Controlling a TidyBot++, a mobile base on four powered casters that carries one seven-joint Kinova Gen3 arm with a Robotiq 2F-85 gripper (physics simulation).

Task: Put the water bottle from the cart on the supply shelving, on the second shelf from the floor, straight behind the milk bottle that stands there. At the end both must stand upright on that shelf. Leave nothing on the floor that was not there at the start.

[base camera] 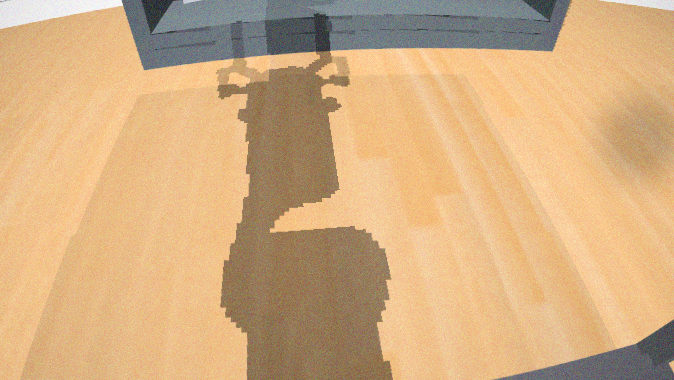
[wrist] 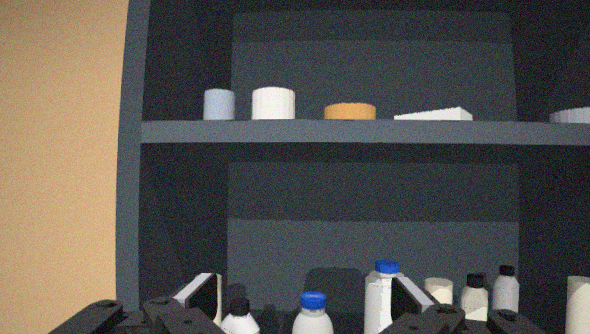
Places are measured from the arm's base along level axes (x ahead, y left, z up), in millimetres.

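Pixels of known places: gripper, fingertip midpoint: (wrist: 303,295).
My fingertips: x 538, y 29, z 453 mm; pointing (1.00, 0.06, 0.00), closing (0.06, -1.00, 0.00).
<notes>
Ahead of a thing's pixels: the offset from my fingertips to its top centre.
The supply shelving (base camera: 350,39) (wrist: 320,132) is dark grey; its bottom front edge shows at the top of the base camera view. The milk bottle @(345 mm ahead, 8 mm left, 129 mm down) (wrist: 313,322), white with a blue cap, stands upright at the lower middle of the wrist view; its lower part is cut off. The shelf under it is hidden below the frame. My gripper (wrist: 303,295) is open and empty, its fingers to the left and right of the milk bottle in the wrist view. The cart does not show in these views, and I cannot make out the water bottle.
Right of the milk bottle stand a taller blue-capped white bottle @(440 mm ahead, 127 mm right, 96 mm down) (wrist: 377,300), a cream cylinder @(460 mm ahead, 234 mm right, 138 mm down) (wrist: 438,290) and black-capped bottles @(512 mm ahead, 332 mm right, 137 mm down) (wrist: 474,302) @(574 mm ahead, 437 mm right, 141 mm down) (wrist: 506,292). A black-capped white bottle @(335 mm ahead, 126 mm left, 141 mm down) (wrist: 240,321) stands left. The board above holds a white cylinder @(347 mm ahead, 77 mm left, 201 mm up) (wrist: 273,104) and an orange disc @(422 mm ahead, 54 mm right, 191 mm up) (wrist: 350,111).
</notes>
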